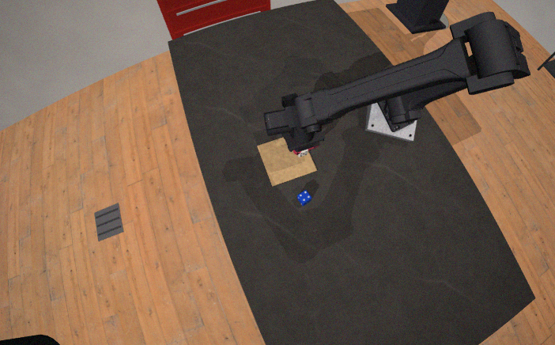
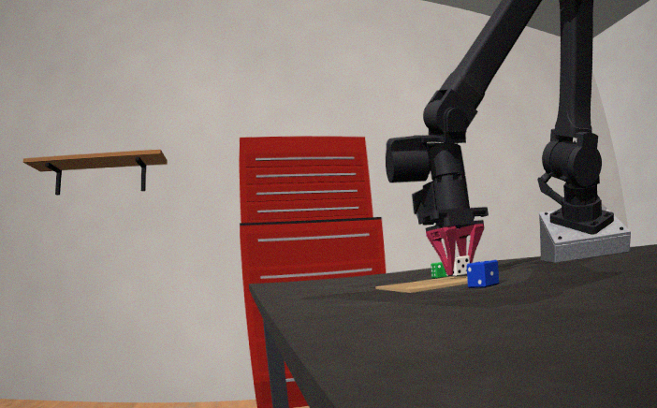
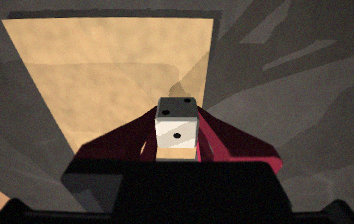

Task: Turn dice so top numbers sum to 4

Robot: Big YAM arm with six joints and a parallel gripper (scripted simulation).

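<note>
Right now my hand is right at the white die. The rest, counted from my hand: blue die (5 cm ahead, 14 cm to the left); then green die (4 cm behind, 14 cm to the right); then tan mat (5 cm ahead, 2 cm below).
</note>
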